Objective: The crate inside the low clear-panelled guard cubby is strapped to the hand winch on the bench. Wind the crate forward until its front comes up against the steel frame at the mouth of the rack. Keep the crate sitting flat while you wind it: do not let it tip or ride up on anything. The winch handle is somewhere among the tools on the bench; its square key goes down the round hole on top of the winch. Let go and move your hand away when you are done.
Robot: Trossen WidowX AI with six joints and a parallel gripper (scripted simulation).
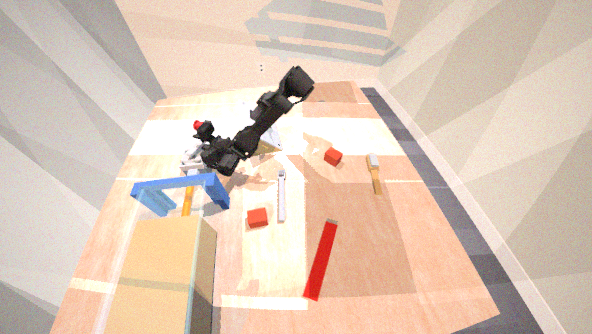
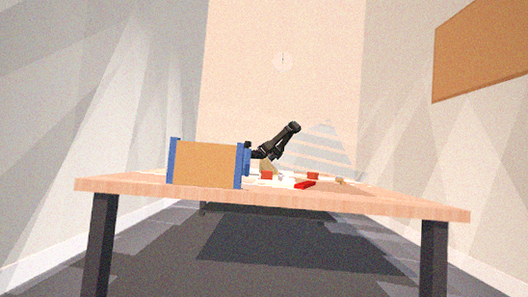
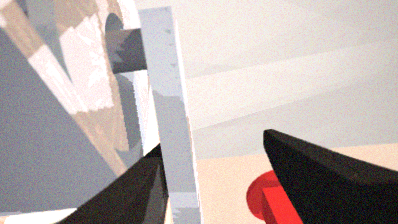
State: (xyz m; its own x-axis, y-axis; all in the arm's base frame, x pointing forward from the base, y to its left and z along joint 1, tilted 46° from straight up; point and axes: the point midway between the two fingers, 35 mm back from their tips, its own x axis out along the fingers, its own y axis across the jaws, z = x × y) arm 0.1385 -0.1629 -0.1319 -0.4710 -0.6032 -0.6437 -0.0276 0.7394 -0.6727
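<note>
Right now my gripper tip is 4 cm to the right of the red grip, 3 cm past it and 2 cm below it. The rest, counted from my gripper tip: blue steel frame: 20 cm ahead, 3 cm to the right, 2 cm below; then grey winch: 9 cm below, 3 cm to the right, 3 cm ahead; then grey crank arm: 2 cm to the left, 1 cm below.
</note>
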